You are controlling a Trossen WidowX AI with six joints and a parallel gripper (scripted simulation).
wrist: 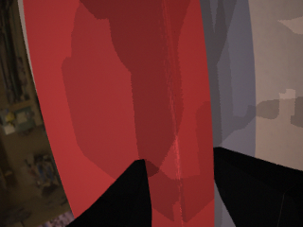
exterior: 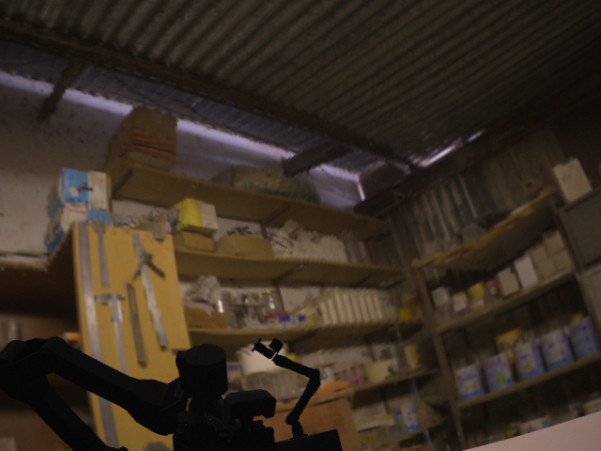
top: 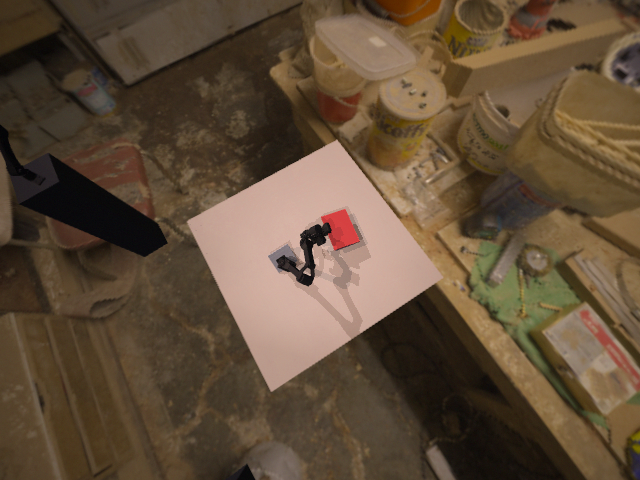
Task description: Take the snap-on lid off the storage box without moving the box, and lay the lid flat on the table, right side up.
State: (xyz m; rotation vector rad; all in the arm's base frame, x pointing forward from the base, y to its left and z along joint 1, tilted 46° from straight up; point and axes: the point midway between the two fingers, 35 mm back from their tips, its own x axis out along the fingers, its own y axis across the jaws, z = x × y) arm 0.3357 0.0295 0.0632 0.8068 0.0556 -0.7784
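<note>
Now: gripper tip 7 cm short of the red lid and 2 cm to the left of it. Also, from my gripper tip: storage box (7 cm ahead, 5 cm below, 2 cm to the right).
</note>
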